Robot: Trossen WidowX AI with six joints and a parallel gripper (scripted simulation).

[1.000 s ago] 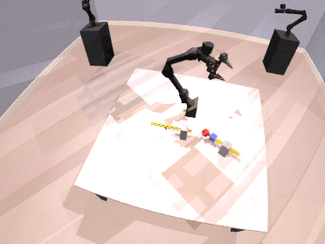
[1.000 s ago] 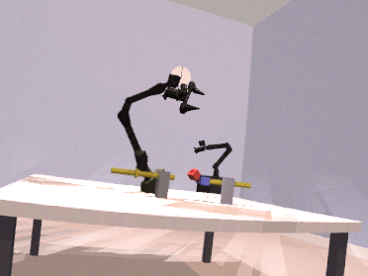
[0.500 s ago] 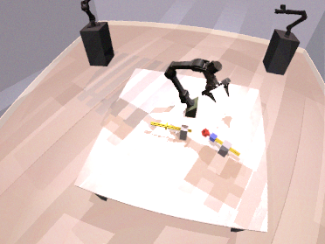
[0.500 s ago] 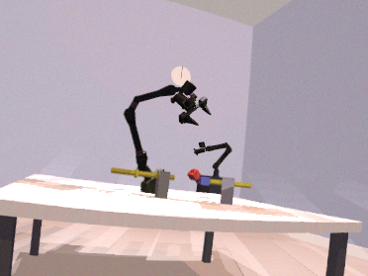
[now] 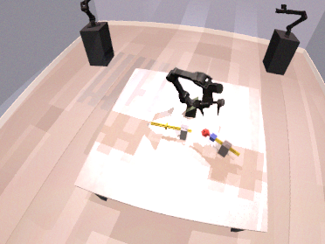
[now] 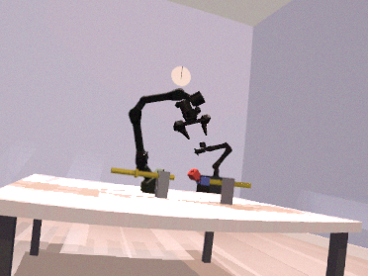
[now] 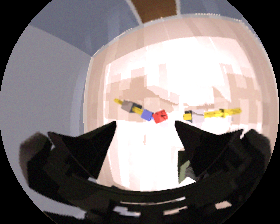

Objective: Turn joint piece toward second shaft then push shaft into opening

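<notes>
My gripper tip is now 190 mm above the red square joint piece.
</notes>
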